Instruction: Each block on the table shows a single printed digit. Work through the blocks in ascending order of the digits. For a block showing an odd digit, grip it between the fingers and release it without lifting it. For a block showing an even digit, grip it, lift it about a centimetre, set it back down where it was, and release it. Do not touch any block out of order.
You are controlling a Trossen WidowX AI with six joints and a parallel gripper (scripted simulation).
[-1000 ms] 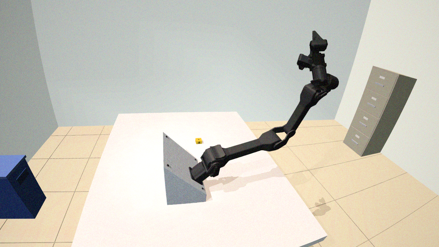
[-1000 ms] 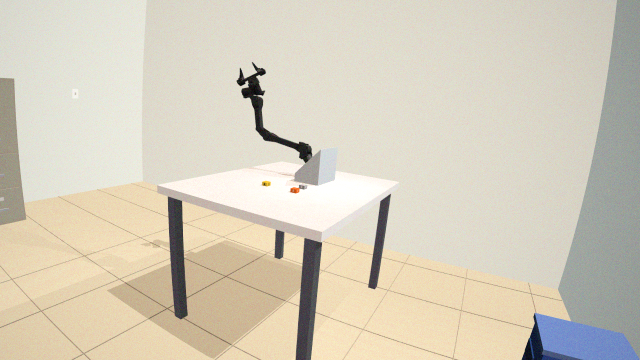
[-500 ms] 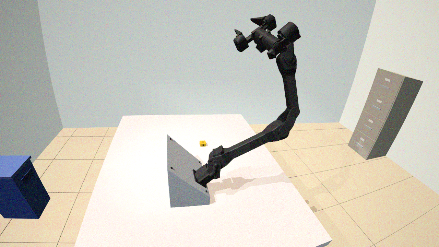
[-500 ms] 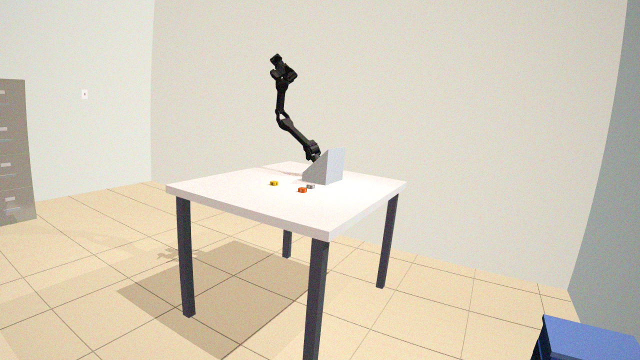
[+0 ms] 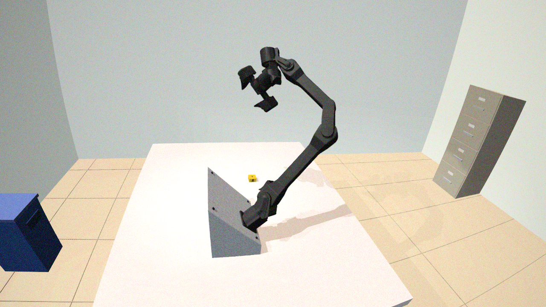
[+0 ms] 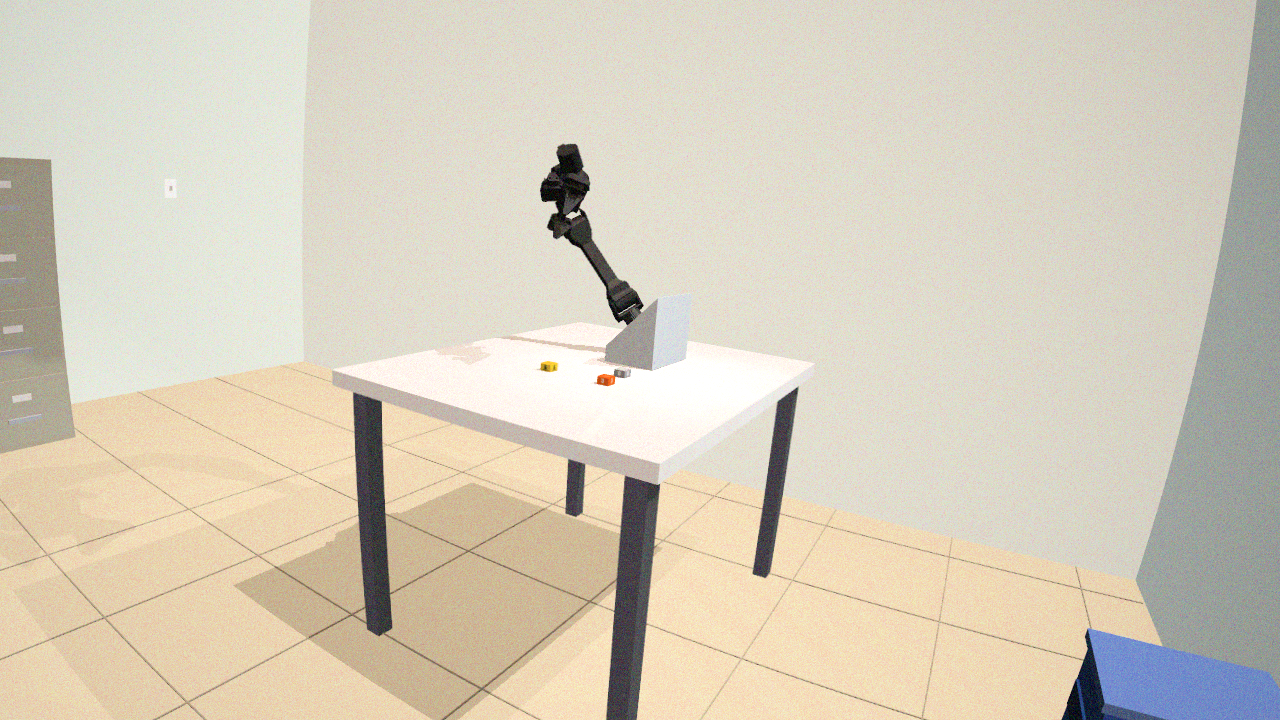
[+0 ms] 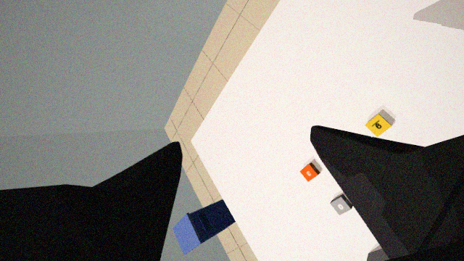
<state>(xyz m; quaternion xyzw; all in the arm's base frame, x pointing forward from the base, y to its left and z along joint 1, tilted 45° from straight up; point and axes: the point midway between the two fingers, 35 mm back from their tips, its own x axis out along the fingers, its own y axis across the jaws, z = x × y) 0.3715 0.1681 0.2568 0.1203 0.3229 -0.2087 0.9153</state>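
Now: gripper tip 36 cm above the grey block, 14 cm to the right of it and 12 cm past it. Also, from my gripper tip: orange block: 36 cm below, 15 cm to the left, 2 cm behind; yellow block: 36 cm below, 4 cm behind, 3 cm to the right.
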